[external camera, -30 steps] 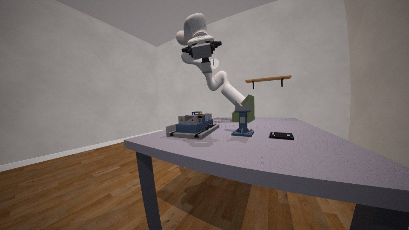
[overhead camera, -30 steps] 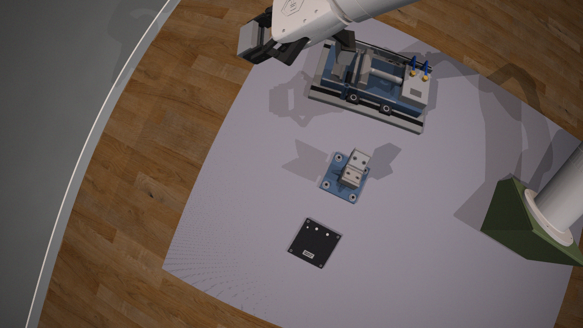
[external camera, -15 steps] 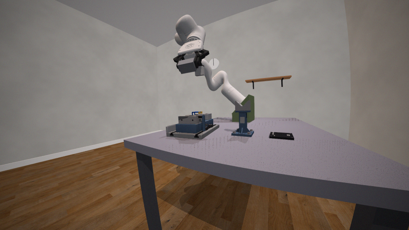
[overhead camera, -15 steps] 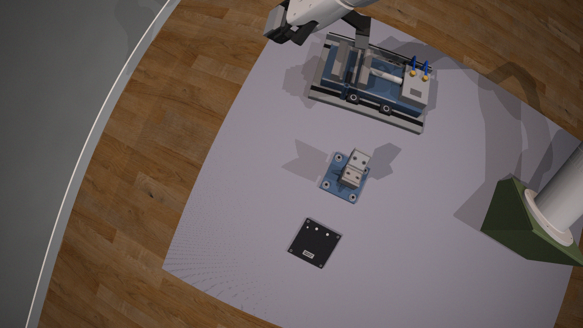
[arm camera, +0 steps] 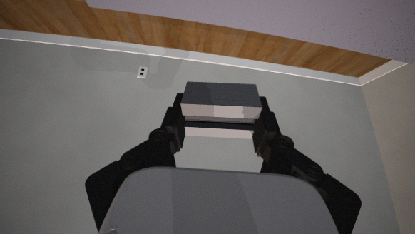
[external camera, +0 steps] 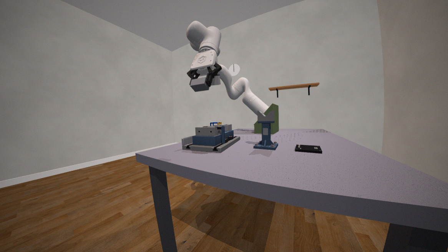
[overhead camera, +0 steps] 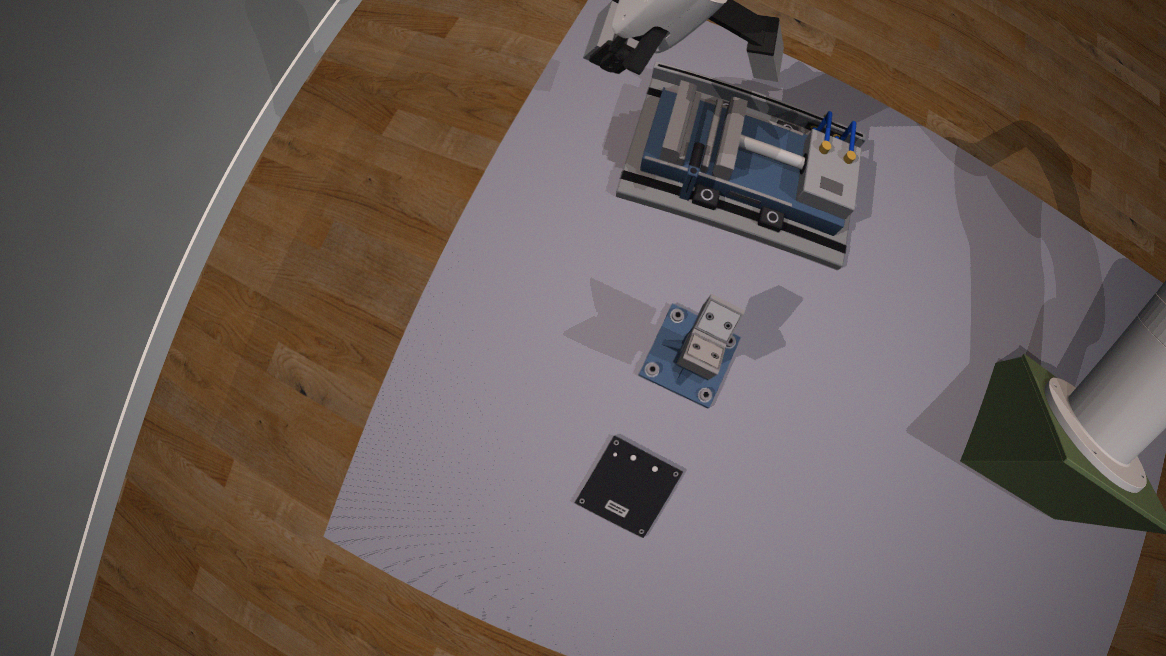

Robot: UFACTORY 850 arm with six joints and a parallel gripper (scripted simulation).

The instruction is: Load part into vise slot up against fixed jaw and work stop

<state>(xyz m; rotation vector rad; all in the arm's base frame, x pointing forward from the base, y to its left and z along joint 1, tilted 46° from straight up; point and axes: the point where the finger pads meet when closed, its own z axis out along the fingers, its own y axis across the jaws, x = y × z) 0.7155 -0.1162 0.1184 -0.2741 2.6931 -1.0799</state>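
My hand is 70 mm past the fixed jaw, 30 mm to the left of it and 200 mm above it. Round my hand: moving jaw (130 mm behind, 30 mm to the right, 200 mm below); work stop (100 mm behind, 20 mm to the left, 180 mm below); part (right at my hand).
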